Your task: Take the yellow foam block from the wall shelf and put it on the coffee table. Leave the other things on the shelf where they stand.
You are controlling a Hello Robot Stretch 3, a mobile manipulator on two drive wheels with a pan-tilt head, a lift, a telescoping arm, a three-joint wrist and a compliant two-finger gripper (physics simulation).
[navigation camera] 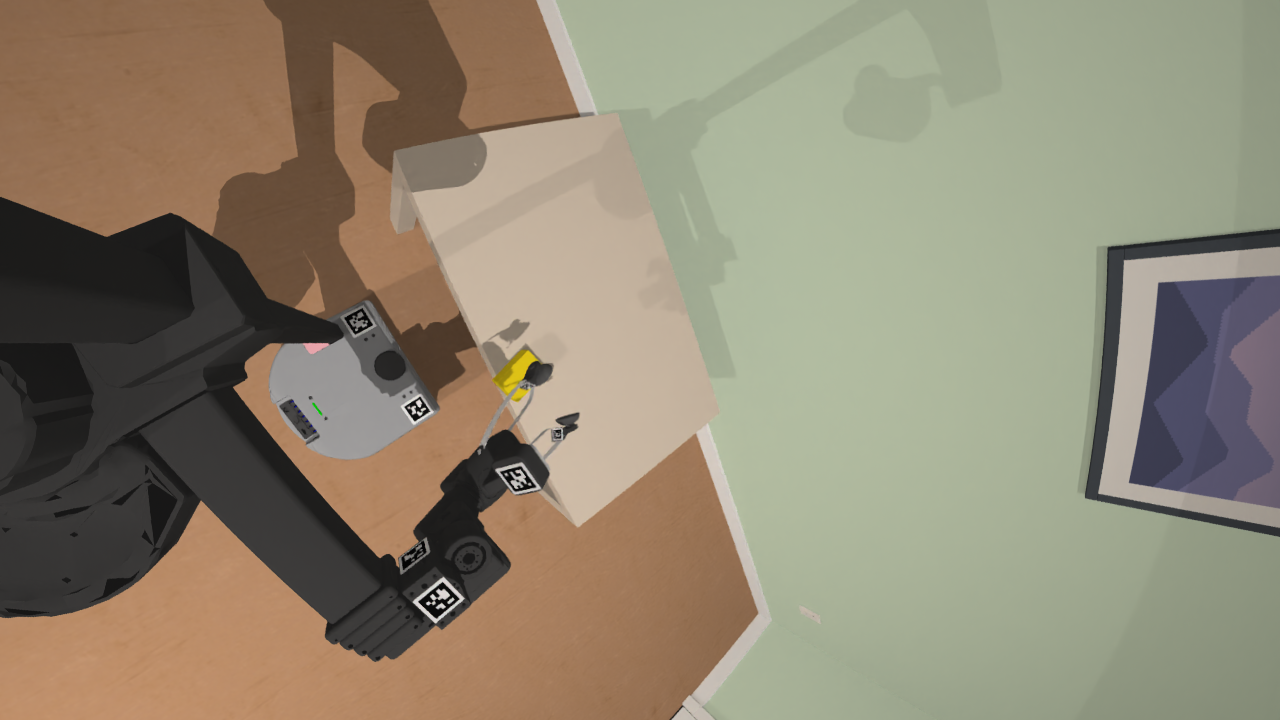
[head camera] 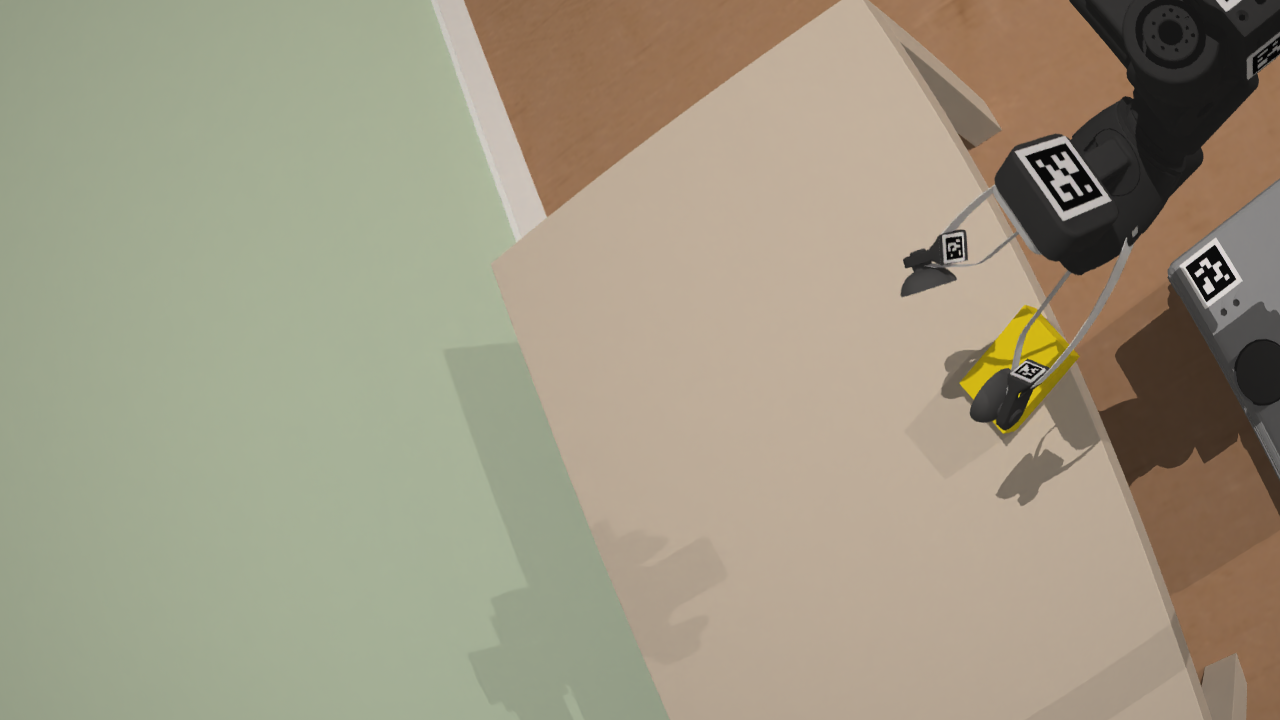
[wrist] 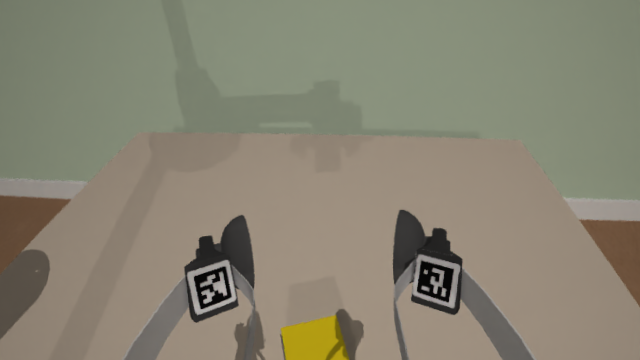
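Where they show: gripper, fingertip midpoint: (navigation camera: pixel 560 389) (head camera: pixel 946 355); robot's base, origin of the base link: (navigation camera: pixel 388 363) (head camera: pixel 1261 370).
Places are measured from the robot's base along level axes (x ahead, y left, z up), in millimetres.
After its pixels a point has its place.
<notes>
The yellow foam block (head camera: pixel 1002 351) @(x 209, y -151, z 495 mm) (navigation camera: pixel 514 368) @(x 200, y -110, z 495 mm) (wrist: pixel 312 340) sits on the light beige coffee table (head camera: pixel 760 313) @(x 411, y -326, z 450 mm) (navigation camera: pixel 581 241) @(x 494, y 53, z 450 mm) (wrist: pixel 450 190), close to its front edge. In the wrist view the lower frame edge cuts it off. My gripper (head camera: pixel 959 340) @(x 204, y -141, z 679 mm) (navigation camera: pixel 553 395) @(x 204, y -141, z 679 mm) (wrist: pixel 322 239) @(x 204, y -141, z 679 mm) is open and empty, its fingertips wide apart above the table. The block is apart from the fingers; in the head view one finger hangs over it and hides part of it. The wall shelf does not show in these views.
The green wall (head camera: pixel 268 358) @(x 912, y -593, z 651 mm) (navigation camera: pixel 850 358) @(x 918, y -515, z 779 mm) (wrist: pixel 425 65) stands along the table's far side. My robot's grey base (head camera: pixel 1203 286) @(x 15, y -123, z 160 mm) (navigation camera: pixel 349 411) @(x -136, y -45, z 160 mm) is on the wooden floor close to the table's front edge. A framed picture (navigation camera: pixel 1114 376) @(x 895, y -518, z 1316 mm) hangs on the wall.
</notes>
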